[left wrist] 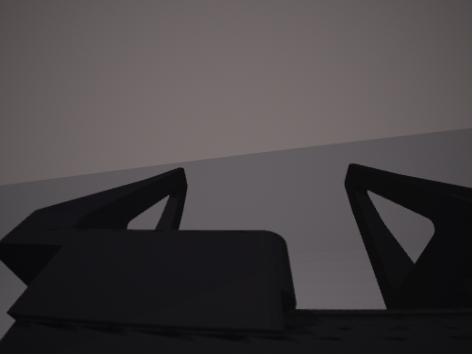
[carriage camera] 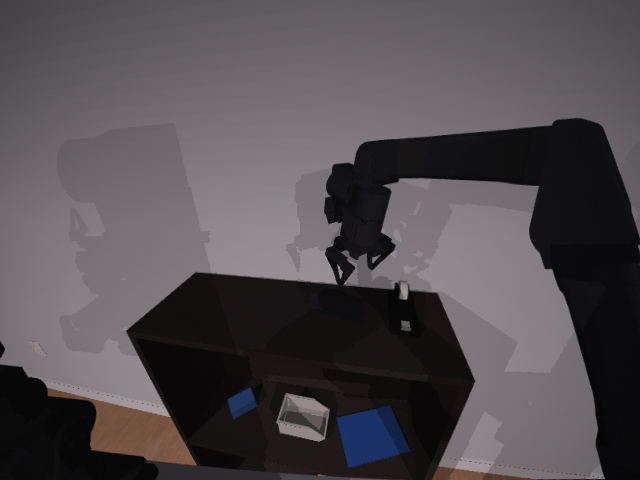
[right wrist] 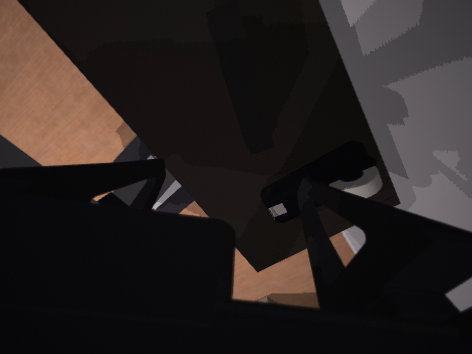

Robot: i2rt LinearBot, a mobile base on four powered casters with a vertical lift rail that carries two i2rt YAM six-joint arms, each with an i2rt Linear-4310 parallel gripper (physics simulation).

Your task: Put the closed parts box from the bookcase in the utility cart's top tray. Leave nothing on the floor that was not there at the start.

Scene:
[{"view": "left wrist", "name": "my left gripper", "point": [264, 175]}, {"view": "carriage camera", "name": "my right gripper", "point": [355, 276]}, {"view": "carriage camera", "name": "tape dispenser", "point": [403, 320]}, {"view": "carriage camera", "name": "dark bookcase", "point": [211, 325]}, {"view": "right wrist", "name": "my right gripper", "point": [233, 176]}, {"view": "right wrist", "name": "dark bookcase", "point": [161, 74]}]

